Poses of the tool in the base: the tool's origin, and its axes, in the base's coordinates. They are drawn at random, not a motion.
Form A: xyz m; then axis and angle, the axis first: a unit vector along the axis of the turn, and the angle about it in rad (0 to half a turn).
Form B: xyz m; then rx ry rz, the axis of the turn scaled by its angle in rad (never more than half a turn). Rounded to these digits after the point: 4 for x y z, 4 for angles.
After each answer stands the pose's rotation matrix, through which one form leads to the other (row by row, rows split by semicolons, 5 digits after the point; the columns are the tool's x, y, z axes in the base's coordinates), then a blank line. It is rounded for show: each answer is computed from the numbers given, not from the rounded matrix.
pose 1, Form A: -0.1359 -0.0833 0.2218 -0.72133 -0.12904 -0.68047 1.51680
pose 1, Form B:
-0.1359 -0.0833 0.2218 -1.0941 -0.1957 -1.0321
0.54620 0.76753 0.33550; -0.59142 0.06972 0.80334; 0.59320 -0.63721 0.49202

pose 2, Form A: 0.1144 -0.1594 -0.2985 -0.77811 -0.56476 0.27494 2.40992
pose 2, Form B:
0.1144 -0.1594 -0.2985 -1.8752 -1.3610 0.6626
0.31189 0.58273 -0.75044; 0.95011 -0.18778 0.24906; 0.00421 -0.79068 -0.61222

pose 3, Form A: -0.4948 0.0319 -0.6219 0.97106 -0.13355 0.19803 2.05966
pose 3, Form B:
-0.4948 0.0319 -0.6219 2.0000 -0.2751 0.4079
0.91616 -0.36542 0.16470; -0.01575 -0.44341 -0.89618; 0.40051 0.81845 -0.41199

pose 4, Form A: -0.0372 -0.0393 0.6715 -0.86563 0.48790 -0.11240 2.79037
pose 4, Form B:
-0.0372 -0.0393 0.6715 -2.4154 1.3614 -0.3136
0.51394 -0.78023 0.35652; -0.85757 -0.47739 0.19148; 0.02079 -0.40415 -0.91446

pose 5, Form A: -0.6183 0.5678 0.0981 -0.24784 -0.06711 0.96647 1.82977
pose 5, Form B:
-0.6183 0.5678 0.0981 -0.4535 -0.1228 1.7684
-0.17893 -0.91335 -0.36575; 0.95514 -0.25043 0.15811; -0.23600 -0.32105 0.91719

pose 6, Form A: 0.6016 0.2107 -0.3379 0.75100 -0.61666 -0.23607 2.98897
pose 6, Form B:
0.6016 0.2107 -0.3379 2.2447 -1.8432 -0.7056
0.13307 -0.88495 -0.44627; -0.95673 -0.23226 0.17528; -0.25877 0.40363 -0.87757

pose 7, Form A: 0.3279 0.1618 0.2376 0.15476 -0.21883 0.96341 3.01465
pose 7, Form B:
0.3279 0.1618 0.2376 0.4665 -0.6597 2.9043
-0.94424 -0.18943 0.26929; 0.05451 -0.89657 -0.43954; 0.32470 -0.40036 0.85690

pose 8, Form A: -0.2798 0.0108 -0.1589 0.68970 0.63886 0.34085 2.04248
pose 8, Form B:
-0.2798 0.0108 -0.1589 1.4087 1.3049 0.6962
0.23744 0.33720 0.91100; 0.94446 0.13921 -0.29769; -0.22720 0.93108 -0.28542

